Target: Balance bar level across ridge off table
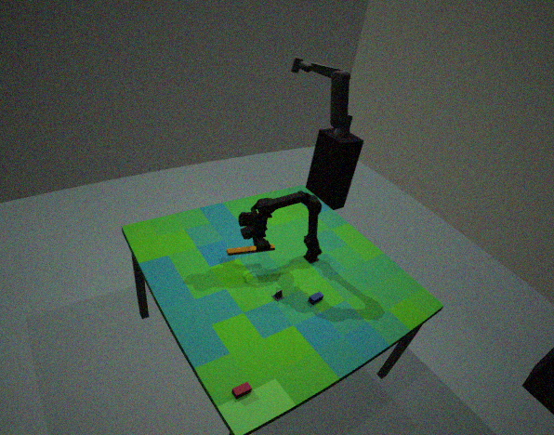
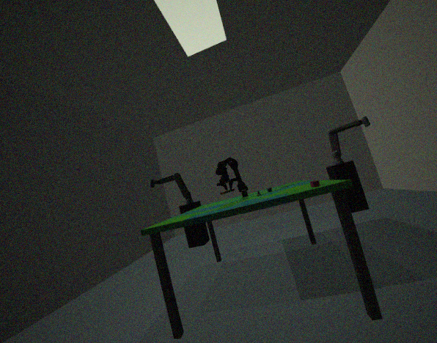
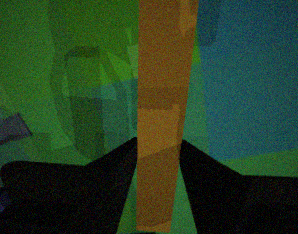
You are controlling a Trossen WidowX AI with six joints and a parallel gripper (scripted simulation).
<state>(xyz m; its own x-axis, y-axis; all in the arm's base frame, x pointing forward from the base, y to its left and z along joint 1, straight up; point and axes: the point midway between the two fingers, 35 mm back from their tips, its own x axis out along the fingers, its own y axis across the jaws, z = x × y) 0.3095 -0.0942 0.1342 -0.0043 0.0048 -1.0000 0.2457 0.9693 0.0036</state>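
The bar lies 30 mm ahead of my gripper tip and 10 mm to the right of it. Round my gripper tip: red block (430 mm ahead, 590 mm to the left, 80 mm below); then blue block (130 mm behind, 350 mm to the left, 80 mm below).
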